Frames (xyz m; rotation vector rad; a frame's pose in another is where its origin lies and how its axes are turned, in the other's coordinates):
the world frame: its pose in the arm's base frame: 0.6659 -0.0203 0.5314 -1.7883 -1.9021 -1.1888
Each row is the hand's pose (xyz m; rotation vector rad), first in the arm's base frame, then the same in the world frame.
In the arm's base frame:
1: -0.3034 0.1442 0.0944 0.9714 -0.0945 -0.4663
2: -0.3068 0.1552 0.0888 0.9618 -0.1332 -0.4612
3: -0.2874 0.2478 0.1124 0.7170 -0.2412 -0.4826
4: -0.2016 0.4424 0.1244 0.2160 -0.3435 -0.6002
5: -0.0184 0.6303 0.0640 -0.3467 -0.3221 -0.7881
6: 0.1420 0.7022 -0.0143 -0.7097 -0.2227 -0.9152
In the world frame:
1: 0.0094 -1.0735 0.0716 -1.4177 -2.6947 0.0297
2: 0.0139 -1.0798 0.0817 -1.4594 -2.7041 0.0532
3: 0.0910 -1.0624 0.1388 1.4895 2.5781 0.1151
4: 0.2182 -0.9982 0.2972 1.2468 2.1741 0.4550
5: 0.2716 -0.8703 0.5281 0.8397 1.7874 0.8041
6: 0.2361 -0.7585 0.6806 0.5347 1.5537 1.0286

